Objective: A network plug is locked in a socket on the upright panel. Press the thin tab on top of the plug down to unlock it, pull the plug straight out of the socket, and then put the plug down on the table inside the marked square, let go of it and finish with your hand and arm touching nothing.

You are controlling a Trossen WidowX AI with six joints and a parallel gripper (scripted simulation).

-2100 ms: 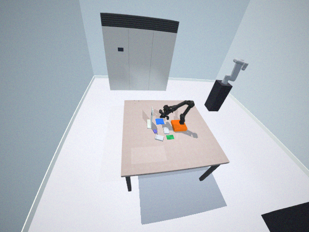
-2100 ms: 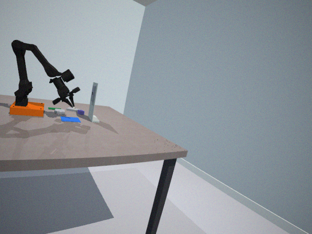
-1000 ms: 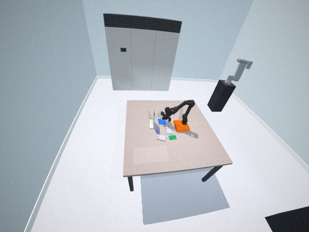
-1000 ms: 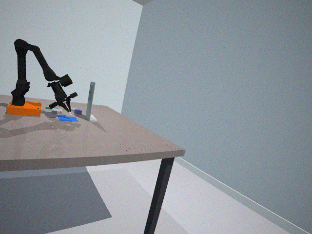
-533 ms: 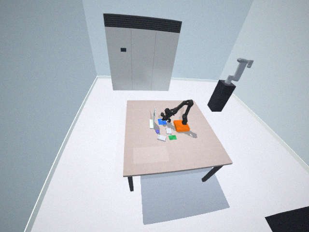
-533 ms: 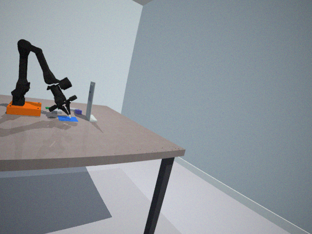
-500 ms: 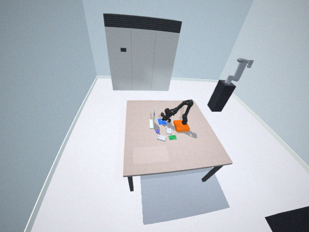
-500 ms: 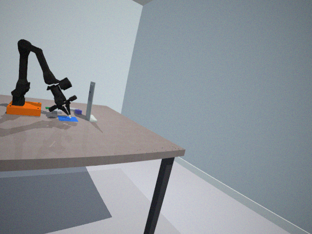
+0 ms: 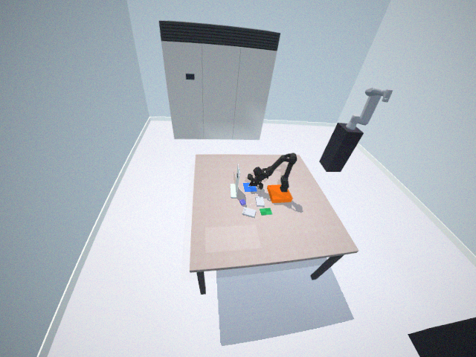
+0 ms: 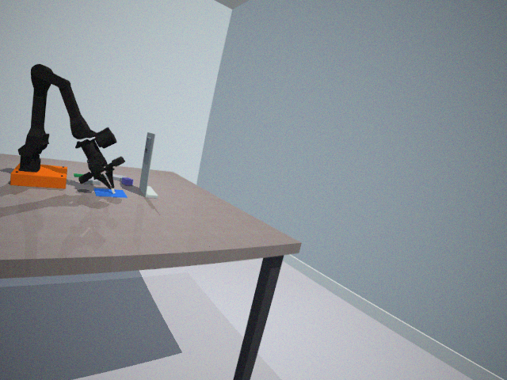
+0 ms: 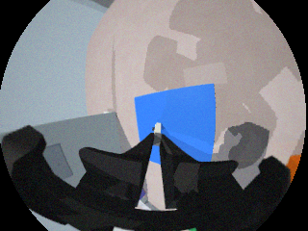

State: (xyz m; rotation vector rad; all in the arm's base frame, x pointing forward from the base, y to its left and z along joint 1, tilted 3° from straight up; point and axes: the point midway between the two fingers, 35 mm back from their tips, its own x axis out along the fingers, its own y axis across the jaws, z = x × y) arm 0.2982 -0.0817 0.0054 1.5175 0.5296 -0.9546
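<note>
My gripper tip is now right at the white network plug. Also, from my gripper tip: grey panel (140 mm ahead, 50 mm to the left, 100 mm above); then blue marked square (10 mm behind, 20 mm below).
</note>
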